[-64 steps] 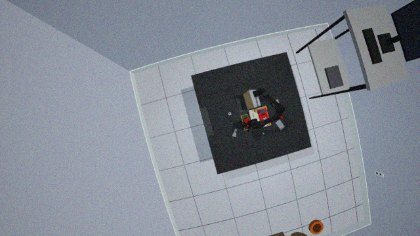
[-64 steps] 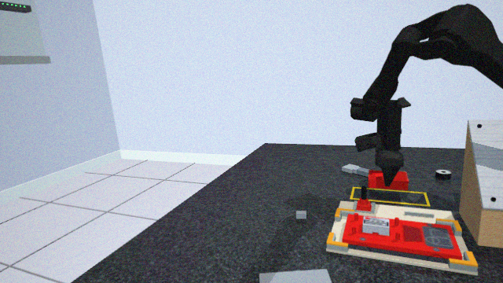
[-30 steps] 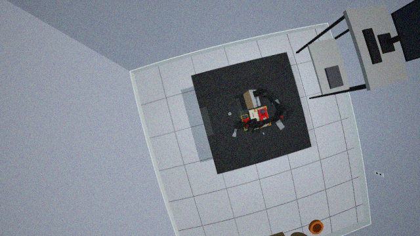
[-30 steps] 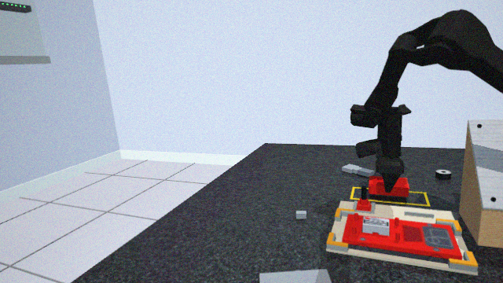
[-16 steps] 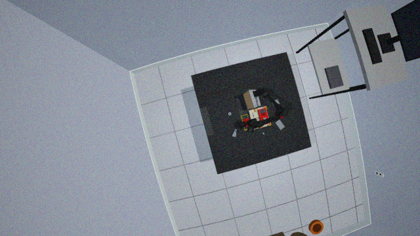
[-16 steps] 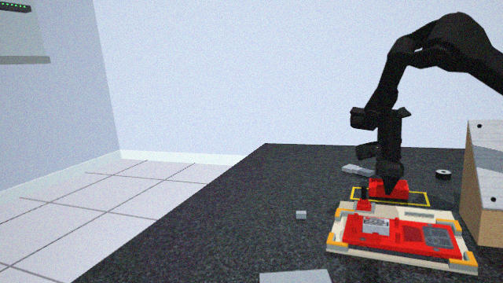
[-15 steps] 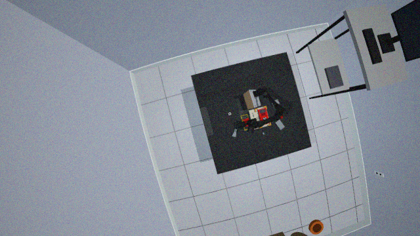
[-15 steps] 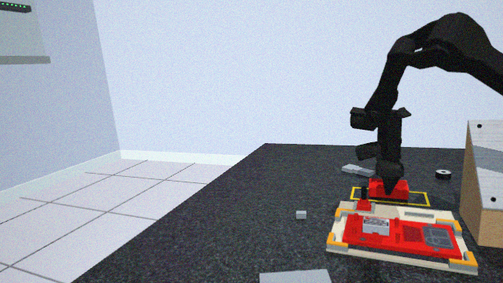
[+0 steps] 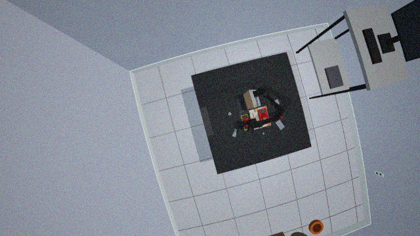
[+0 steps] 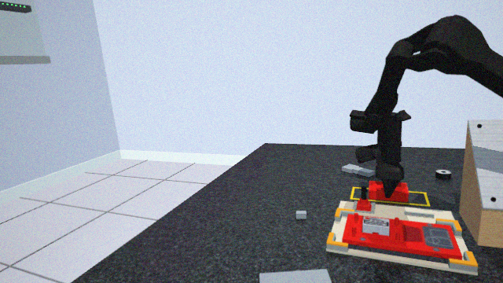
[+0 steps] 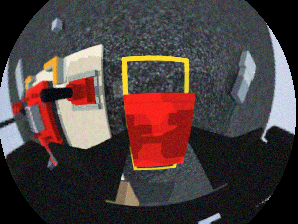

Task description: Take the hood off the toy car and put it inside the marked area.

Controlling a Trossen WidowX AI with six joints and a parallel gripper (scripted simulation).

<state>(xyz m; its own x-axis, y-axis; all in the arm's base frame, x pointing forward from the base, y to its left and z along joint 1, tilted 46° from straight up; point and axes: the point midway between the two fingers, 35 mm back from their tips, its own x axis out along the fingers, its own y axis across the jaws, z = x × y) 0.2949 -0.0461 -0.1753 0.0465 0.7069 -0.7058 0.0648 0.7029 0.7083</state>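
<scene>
My gripper tip is 10 mm below the hood. Round my gripper tip: black ring 170 mm behind, 160 mm to the right.
</scene>
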